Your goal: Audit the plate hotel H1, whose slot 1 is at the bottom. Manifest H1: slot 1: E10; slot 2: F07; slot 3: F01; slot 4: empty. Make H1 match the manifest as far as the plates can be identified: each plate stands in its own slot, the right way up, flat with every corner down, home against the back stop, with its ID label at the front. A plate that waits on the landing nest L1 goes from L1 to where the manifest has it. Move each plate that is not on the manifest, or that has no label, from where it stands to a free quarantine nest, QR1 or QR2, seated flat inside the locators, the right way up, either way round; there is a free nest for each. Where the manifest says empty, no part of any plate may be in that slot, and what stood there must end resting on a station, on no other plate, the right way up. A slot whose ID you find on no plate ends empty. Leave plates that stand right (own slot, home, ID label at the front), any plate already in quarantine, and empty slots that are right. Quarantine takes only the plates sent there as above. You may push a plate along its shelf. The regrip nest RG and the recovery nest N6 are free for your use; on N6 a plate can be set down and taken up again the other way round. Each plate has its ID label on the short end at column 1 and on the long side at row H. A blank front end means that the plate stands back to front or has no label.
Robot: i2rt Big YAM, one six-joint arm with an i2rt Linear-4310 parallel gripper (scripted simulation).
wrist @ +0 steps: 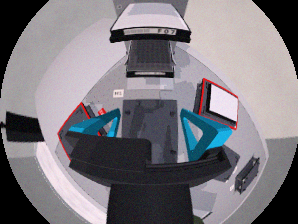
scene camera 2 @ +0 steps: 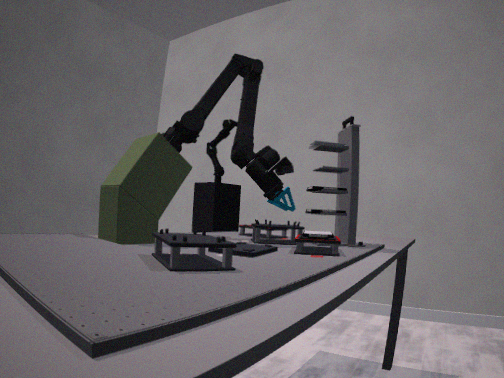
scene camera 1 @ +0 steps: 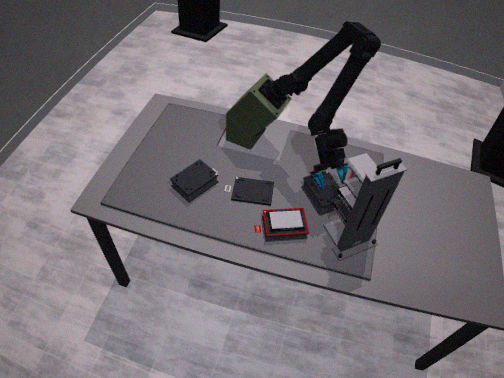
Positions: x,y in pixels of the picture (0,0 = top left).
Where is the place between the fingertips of the gripper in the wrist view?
At 150,111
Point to a plate hotel H1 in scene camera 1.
379,188
